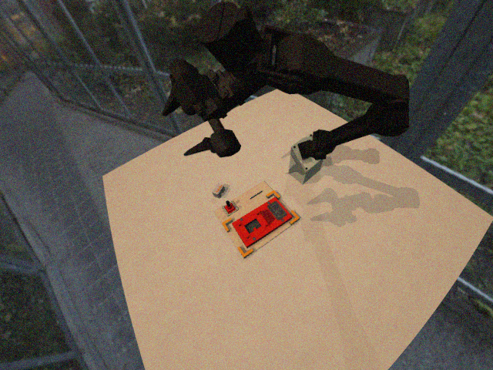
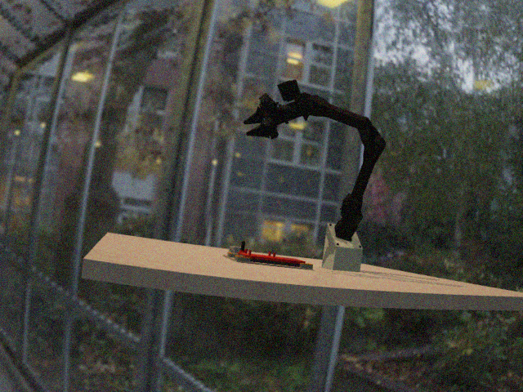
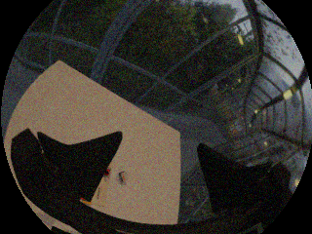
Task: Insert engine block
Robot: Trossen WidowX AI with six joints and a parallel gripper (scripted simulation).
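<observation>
Now: gripper tip 50 mm past the engine block, 140 mm to the left of it and 430 mm above it.
</observation>
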